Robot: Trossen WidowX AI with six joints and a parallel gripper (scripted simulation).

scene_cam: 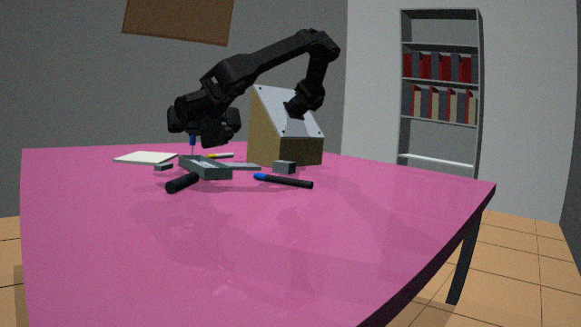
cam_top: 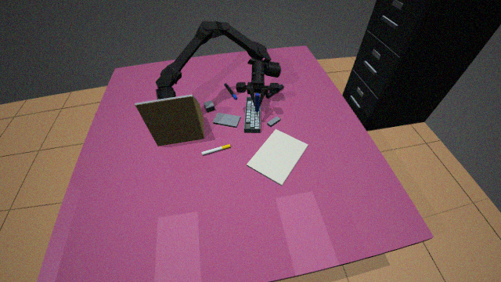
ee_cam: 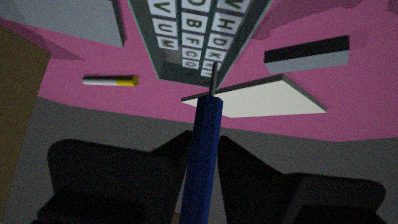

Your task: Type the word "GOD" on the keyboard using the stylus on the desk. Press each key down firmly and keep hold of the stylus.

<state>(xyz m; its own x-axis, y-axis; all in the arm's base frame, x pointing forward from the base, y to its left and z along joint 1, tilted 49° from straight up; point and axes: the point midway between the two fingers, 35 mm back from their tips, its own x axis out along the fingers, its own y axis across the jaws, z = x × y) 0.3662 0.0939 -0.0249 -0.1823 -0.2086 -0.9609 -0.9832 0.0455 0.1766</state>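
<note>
Now: gripper tip 1 cm above the blue stylus. Round my gripper tip: grey pad (14 cm behind, 2 cm to the left, 9 cm below); then white pad (6 cm ahead, 21 cm to the right, 9 cm below); then thin grey tip (5 cm below).
</note>
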